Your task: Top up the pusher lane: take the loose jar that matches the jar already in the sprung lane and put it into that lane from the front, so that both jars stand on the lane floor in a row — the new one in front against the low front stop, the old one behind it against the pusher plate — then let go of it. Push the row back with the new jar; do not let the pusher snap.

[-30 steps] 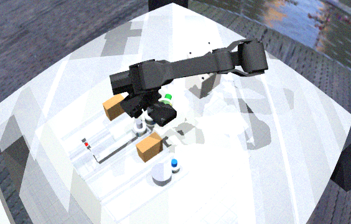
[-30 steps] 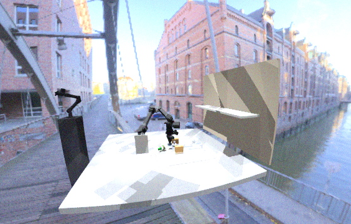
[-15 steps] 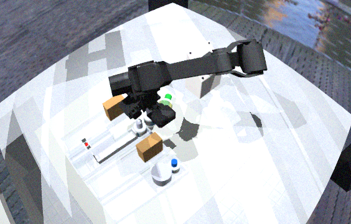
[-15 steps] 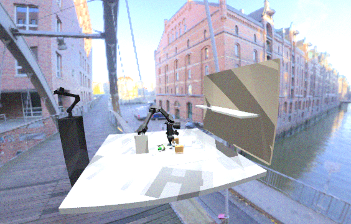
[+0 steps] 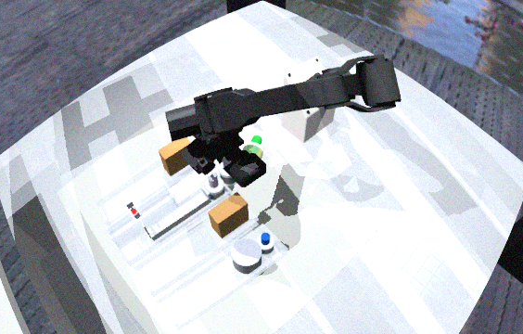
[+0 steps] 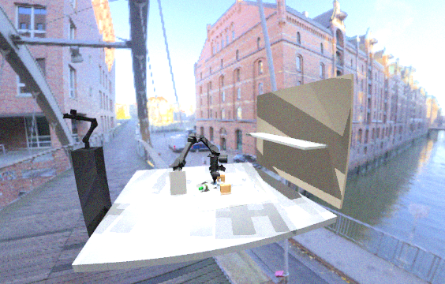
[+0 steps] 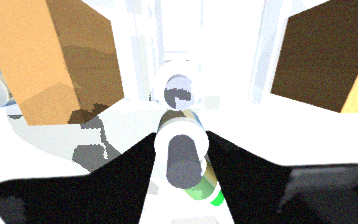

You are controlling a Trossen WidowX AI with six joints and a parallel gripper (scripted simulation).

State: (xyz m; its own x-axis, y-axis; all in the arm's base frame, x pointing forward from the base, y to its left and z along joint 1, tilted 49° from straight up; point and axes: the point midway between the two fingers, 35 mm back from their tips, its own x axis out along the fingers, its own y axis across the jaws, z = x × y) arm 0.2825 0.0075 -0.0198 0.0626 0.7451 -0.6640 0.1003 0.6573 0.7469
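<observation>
Right now the clear pusher lane is 19 cm ahead of my gripper tip, 4 cm to the right of it and 3 cm below it. Round my gripper tip: red mark 22 cm ahead, 6 cm to the right, 2 cm above.
</observation>
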